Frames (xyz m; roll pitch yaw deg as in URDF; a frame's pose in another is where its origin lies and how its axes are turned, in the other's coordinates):
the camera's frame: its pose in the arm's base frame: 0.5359 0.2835 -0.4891 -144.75 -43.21 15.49
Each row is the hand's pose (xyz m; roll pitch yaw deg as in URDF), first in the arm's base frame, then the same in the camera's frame.
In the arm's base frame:
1: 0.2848 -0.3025 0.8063 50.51 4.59 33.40
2: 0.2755 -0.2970 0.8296 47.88 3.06 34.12
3: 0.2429 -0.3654 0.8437 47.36 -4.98 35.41
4: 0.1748 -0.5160 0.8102 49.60 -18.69 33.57
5: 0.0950 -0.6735 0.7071 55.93 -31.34 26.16
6: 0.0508 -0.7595 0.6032 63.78 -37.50 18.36
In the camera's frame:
1: 0.5965 -0.2960 -1.2811 -164.60 -49.01 13.95
2: 0.6070 -0.3151 -1.2946 -165.63 -48.16 11.75
3: 0.5804 -0.2939 -1.3638 -160.88 -41.91 4.35
4: 0.4803 -0.2180 -1.4763 -155.76 -28.84 -1.25
5: 0.3230 -0.1151 -1.5568 -152.69 -14.54 -0.96
6: 0.2041 -0.0393 -1.5726 -149.68 -5.95 1.42

